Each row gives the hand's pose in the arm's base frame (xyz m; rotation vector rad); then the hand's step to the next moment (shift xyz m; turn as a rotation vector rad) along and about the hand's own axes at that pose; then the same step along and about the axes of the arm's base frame.
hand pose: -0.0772 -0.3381 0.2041 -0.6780 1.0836 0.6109
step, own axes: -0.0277 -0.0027 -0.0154 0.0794 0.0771 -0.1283
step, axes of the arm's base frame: -0.0166 -0.0166 0.0215 -0.1037 -0.0372 -0.1287
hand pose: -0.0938 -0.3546 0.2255 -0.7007 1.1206 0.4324
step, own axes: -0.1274 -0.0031 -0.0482 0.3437 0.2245 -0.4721
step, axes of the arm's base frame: -0.0794 -0.0325 0.1058 -0.3238 -0.1806 -0.5039
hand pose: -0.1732 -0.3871 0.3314 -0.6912 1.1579 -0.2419
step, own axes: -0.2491 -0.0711 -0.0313 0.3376 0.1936 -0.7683
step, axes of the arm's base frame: -0.1166 0.0616 0.2252 -0.5876 -0.3124 -0.5467
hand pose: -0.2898 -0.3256 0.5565 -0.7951 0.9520 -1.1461
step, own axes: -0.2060 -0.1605 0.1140 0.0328 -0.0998 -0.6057
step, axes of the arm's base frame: 0.0172 0.1664 0.2307 -0.5888 -0.0797 -0.1578
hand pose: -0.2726 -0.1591 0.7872 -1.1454 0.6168 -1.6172
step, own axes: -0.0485 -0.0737 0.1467 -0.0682 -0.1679 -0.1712
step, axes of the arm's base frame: 0.1010 0.0913 0.1038 -0.2252 0.0984 0.0416
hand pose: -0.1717 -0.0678 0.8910 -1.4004 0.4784 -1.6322
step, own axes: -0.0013 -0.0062 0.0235 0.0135 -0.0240 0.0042
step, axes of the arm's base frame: 0.0193 0.0103 0.0107 -0.0045 0.0024 0.0274
